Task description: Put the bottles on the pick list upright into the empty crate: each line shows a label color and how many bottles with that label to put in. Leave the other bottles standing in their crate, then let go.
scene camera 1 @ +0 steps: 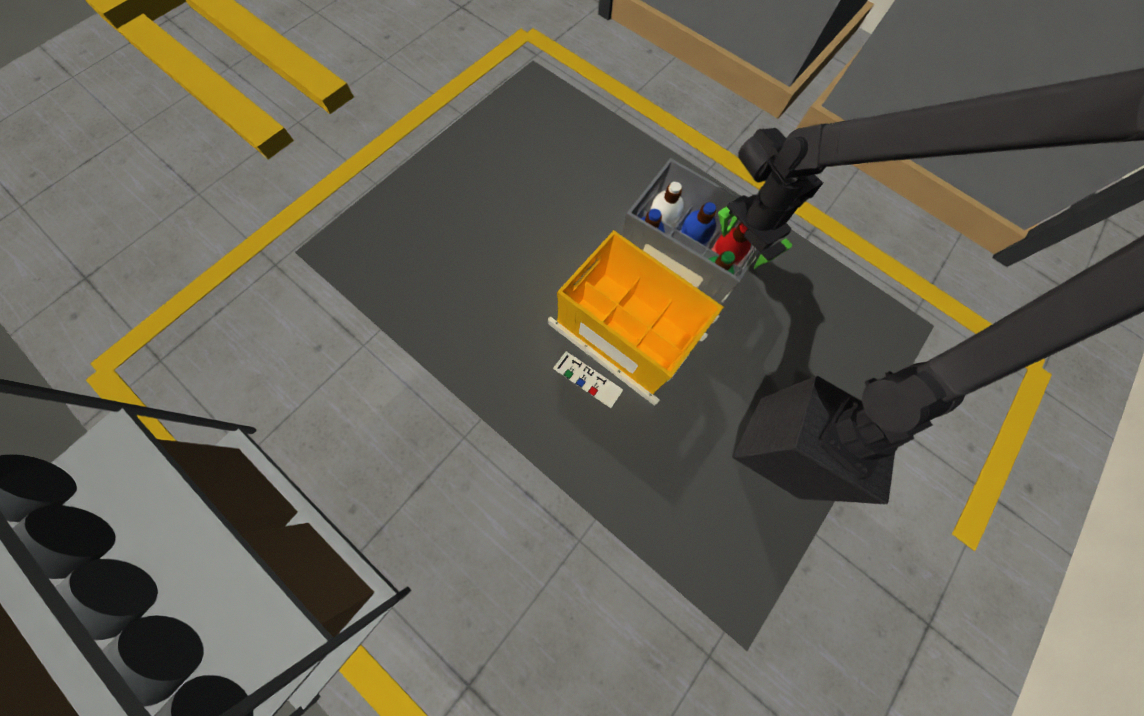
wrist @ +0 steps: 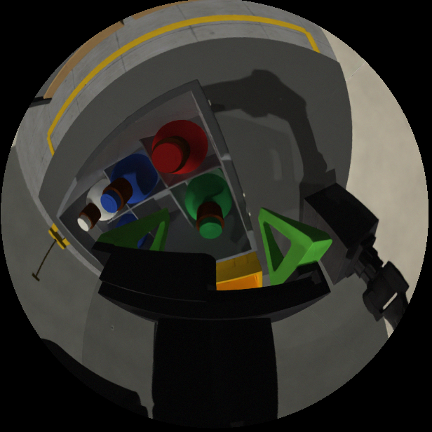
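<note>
The grey crate holds a white bottle, a blue bottle, a second blue bottle partly hidden by a finger in the wrist view, a red bottle and a green bottle. All stand upright. The orange-yellow crate beside it has empty compartments. The pick list reads green 1, blue 2, red 1. My gripper is open above the grey crate's green-and-red end, with nothing between its fingers.
Both crates stand on the dark mat. A second dark arm with a black box-shaped end is at the right. A cart with black round containers stands at the lower left. Wood-edged platforms lie behind the mat.
</note>
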